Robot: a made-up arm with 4 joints.
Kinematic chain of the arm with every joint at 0, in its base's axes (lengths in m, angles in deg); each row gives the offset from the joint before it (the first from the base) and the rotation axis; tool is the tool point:
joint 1: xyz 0 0 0.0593 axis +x
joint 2: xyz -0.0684 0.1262 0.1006 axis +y
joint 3: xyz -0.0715 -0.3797 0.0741 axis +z
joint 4: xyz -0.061 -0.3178 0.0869 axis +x
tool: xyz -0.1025 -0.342 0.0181
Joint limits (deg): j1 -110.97..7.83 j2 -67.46..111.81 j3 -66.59..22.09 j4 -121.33..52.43
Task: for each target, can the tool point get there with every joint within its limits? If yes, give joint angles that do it. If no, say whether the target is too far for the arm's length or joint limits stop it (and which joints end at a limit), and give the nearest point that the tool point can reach.
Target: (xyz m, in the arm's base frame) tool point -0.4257 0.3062 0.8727
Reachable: yes | joints -64.96 51.30 -43.33 22.48
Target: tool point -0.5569 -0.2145 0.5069
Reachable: yes | joints -1.60 -20.13 -58.54 -104.21
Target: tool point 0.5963 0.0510 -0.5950
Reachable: no: joint limits stop it (at a limit: joint 1, joint 3, joint 4) | nearest point 0.4233 0.2738 0.1181 | short by 0.767 m
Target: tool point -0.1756 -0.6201 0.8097
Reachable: yes | joints -28.03 46.50 -3.07 11.88
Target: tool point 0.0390 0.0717 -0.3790
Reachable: no: joint limits stop it (at a limit: joint 1, joint 2, joint 3, joint 4) | nearest point -0.2194 -0.2442 -0.5009 | short by 0.426 m
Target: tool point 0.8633 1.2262 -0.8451
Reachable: no: too far | nearest point 0.3565 0.7881 0.0910 | short by 1.151 m
